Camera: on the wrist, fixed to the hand. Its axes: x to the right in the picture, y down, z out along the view.
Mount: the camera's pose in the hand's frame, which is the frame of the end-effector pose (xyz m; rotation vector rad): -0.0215 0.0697 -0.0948 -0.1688 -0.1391 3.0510
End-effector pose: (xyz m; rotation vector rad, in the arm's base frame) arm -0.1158 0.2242 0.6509 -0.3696 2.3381 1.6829
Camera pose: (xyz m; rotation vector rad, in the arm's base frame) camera -0.1233 0.1569 0.7495 -1.9286 -0.2899 -0.4555
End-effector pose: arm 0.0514 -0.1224 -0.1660 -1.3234 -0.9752 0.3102
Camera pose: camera 0.1316 -0.1816 -0.2321 1.3880 -1.5108 -1.9307
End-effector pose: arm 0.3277 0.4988 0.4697 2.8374 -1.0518 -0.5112
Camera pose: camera 0.3007 0.4551 0.5777 -0.8727 -2.5886 -0.0881
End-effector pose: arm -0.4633 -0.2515 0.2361 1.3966 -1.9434 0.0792
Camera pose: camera -0.4699 -0.1639 0.3173 2.3246 1.8326 -0.9264
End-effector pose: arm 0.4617 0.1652 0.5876 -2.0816 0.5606 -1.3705
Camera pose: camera 0.3638 0.1044 0.5554 0.3347 1.9459 0.7629
